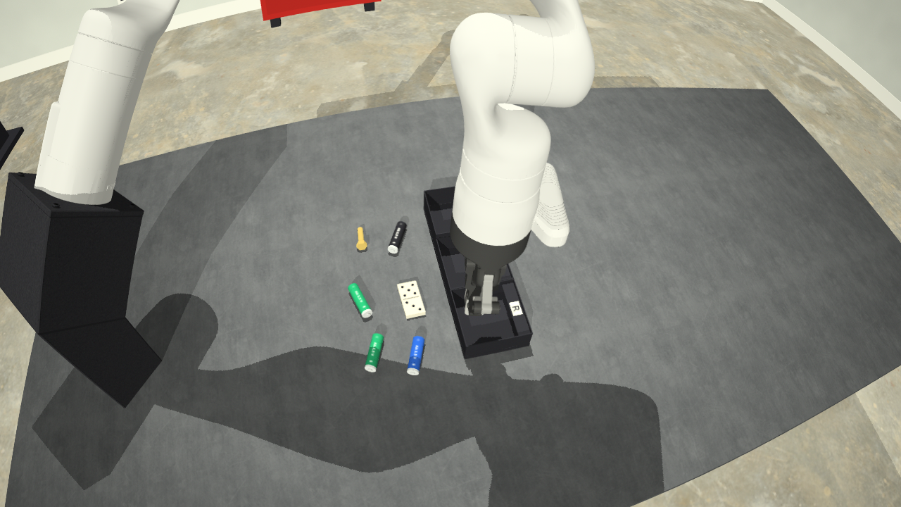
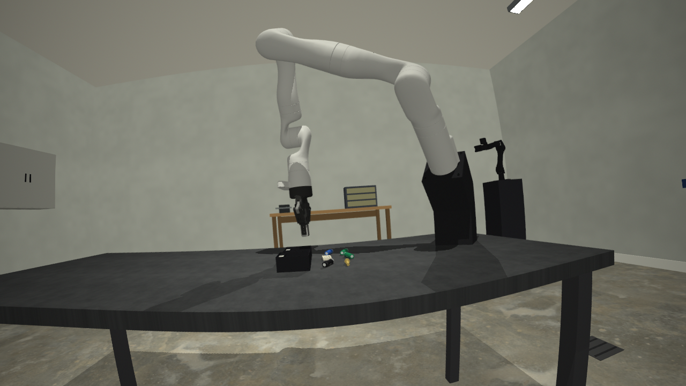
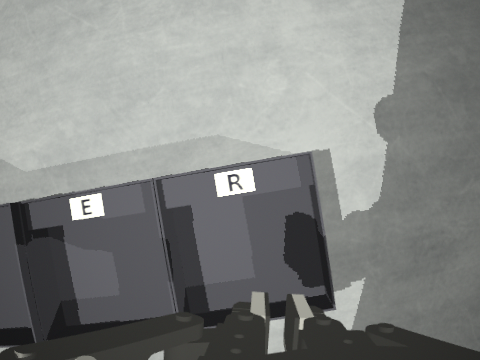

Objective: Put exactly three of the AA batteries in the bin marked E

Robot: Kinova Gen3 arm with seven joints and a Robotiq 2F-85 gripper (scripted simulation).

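Right now the black bin marked E is 100 mm to the left of my hand, 70 mm below it and 20 mm ahead of it. Also, from my hand: white domino: 80 mm below, 70 mm behind, 60 mm to the left; then blue AA battery: 80 mm below, 70 mm behind, 20 mm to the right; then black AA battery: 170 mm to the left, 80 mm below, 70 mm behind.
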